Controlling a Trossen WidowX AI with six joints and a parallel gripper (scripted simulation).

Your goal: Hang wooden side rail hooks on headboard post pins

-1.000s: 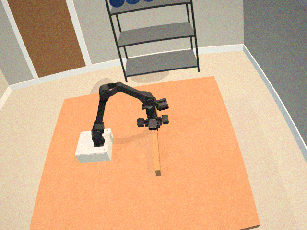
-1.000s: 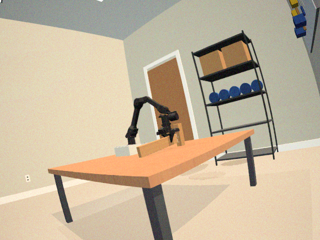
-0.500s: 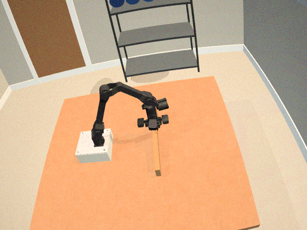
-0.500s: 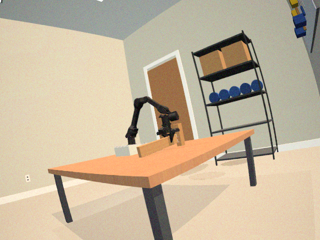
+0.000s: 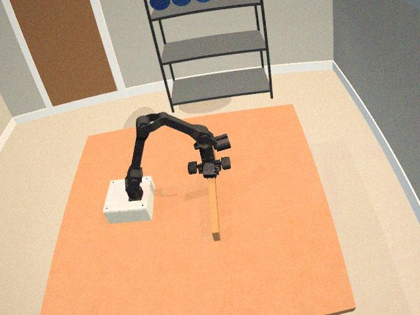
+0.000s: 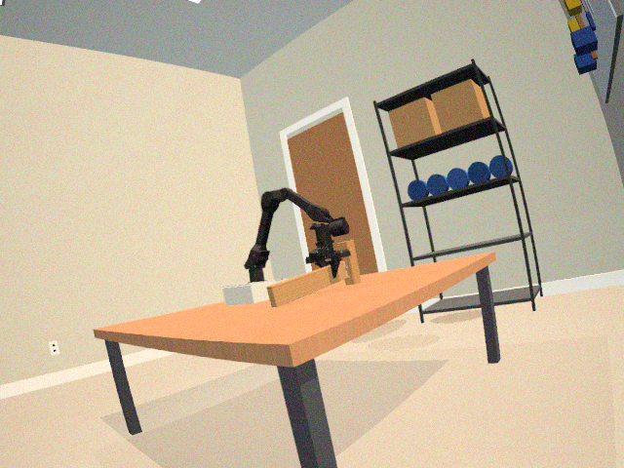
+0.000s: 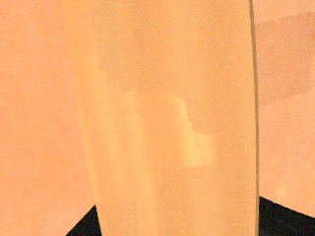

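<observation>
Right now the wooden headboard post is 130 mm to the left of my gripper tip and 40 mm above it.
</observation>
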